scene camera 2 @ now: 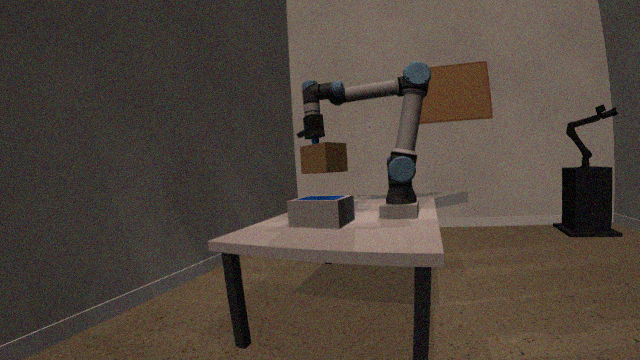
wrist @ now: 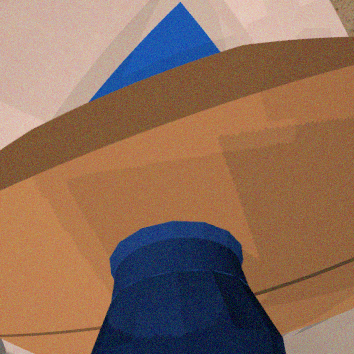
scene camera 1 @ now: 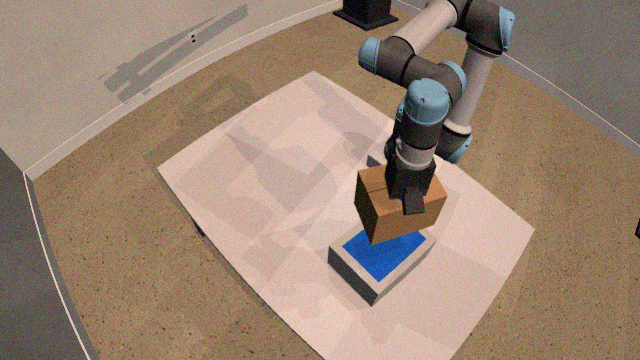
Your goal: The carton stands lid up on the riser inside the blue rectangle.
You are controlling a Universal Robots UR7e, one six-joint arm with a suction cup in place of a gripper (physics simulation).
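Seen in the pictures: hand, tool point: [scene camera 2: 315, 147] [wrist: 174, 231] [scene camera 1: 401, 198]; arm's base, link origin: [scene camera 2: 401, 202].
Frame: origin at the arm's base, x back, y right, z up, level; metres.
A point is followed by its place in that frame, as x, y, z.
Observation:
The brown carton [scene camera 1: 406, 221] @(-0.350, -0.256, 0.243) [scene camera 2: 314, 159] @(-0.329, -0.266, 0.235) [wrist: 165, 195] hangs level, with its seamed lid up, from my suction gripper [scene camera 2: 315, 141] [wrist: 176, 240]. The blue cup is pressed on the lid; in scene camera 1 the tool's body hides the contact. The carton is in the air above the grey riser [scene camera 1: 350, 274] @(-0.459, -0.212, 0.013) [scene camera 2: 313, 214] @(-0.326, -0.317, -0.004), with a gap between them in scene camera 2. The blue rectangle [scene camera 1: 378, 260] @(-0.388, -0.242, 0.056) [scene camera 2: 321, 198] @(-0.321, -0.238, 0.056) [wrist: 162, 47] @(-0.384, -0.269, 0.056) lies on the riser's top. The carton hides its rear part in scene camera 1. The carton is turned relative to the rectangle's sides.
The riser stands on the pale table [scene camera 1: 225, 190] @(-0.561, 0.311, -0.064) [scene camera 2: 395, 245] @(0.064, -0.509, -0.064). My arm's base block [scene camera 2: 399, 210] @(0.005, -0.087, -0.025) is on the table behind the riser. A black pedestal [scene camera 2: 586, 200] with a small dark arm stands on the floor far off. A brown board [scene camera 2: 460, 92] hangs on the wall.

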